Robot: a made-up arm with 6 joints. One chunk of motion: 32 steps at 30 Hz.
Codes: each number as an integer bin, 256 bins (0 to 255) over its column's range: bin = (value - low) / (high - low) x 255, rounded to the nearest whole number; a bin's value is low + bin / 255 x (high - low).
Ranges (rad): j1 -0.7..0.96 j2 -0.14..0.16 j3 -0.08..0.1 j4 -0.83..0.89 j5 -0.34..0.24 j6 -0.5..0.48
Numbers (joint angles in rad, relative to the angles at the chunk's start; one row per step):
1: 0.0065 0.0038 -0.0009 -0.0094 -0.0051 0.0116
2: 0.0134 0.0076 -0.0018 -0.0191 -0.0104 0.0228
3: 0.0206 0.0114 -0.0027 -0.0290 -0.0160 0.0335
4: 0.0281 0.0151 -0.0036 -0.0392 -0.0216 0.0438
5: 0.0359 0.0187 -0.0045 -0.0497 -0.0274 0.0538
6: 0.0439 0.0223 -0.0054 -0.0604 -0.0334 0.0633
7: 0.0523 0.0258 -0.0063 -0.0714 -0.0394 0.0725
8: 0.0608 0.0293 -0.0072 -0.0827 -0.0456 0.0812
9: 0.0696 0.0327 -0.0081 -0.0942 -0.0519 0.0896
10: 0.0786 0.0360 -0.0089 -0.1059 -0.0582 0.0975
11: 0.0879 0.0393 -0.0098 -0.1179 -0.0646 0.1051
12: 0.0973 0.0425 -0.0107 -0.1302 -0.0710 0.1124
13: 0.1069 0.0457 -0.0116 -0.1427 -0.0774 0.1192
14: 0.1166 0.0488 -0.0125 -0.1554 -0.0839 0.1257
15: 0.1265 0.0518 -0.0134 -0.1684 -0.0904 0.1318
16: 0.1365 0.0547 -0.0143 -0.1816 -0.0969 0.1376
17: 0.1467 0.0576 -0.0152 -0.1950 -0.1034 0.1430
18: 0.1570 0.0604 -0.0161 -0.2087 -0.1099 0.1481
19: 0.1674 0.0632 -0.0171 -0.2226 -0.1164 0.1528
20: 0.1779 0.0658 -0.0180 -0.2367 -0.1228 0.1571
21: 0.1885 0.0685 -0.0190 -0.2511 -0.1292 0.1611
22: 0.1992 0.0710 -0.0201 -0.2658 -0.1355 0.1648
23: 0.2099 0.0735 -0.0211 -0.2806 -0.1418 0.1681
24: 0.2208 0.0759 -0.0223 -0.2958 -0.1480 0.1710
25: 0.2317 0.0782 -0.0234 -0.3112 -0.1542 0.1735
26: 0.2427 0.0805 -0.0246 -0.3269 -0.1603 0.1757
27: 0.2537 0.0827 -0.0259 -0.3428 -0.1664 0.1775
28: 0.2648 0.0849 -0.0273 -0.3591 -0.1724 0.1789
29: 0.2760 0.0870 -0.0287 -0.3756 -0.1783 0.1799
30: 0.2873 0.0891 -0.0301 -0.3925 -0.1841 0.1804
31: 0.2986 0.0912 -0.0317 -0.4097 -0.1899 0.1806
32: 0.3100 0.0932 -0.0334 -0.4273 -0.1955 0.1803
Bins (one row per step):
1: 109 122 112 122 147 133
2: 110 125 111 120 145 136
3: 111 129 110 119 142 139
4: 112 132 108 117 140 141
5: 113 135 107 116 137 144
6: 114 138 106 114 135 147
7: 116 141 104 112 132 149
8: 117 144 103 111 129 151
9: 118 147 102 109 127 153
10: 120 150 101 107 124 155
11: 121 152 99 106 121 157
12: 122 155 98 104 118 159
13: 124 158 97 102 115 161
14: 125 160 96 100 113 163
15: 127 163 94 98 110 164
16: 128 165 93 96 107 166
17: 130 168 92 94 104 167
18: 132 170 91 92 101 169
19: 133 173 89 90 98 170
20: 135 175 88 88 95 171
21: 136 177 86 86 93 172
22: 138 179 85 84 90 173
23: 140 181 83 81 87 174
24: 141 184 82 79 84 175
25: 143 185 80 77 82 175
26: 145 187 78 75 79 176
27: 147 189 77 72 76 176
28: 148 191 75 70 74 177
29: 150 193 73 67 71 177
30: 152 195 71 65 69 177
31: 153 197 68 62 66 177
32: 155 198 66 60 64 177

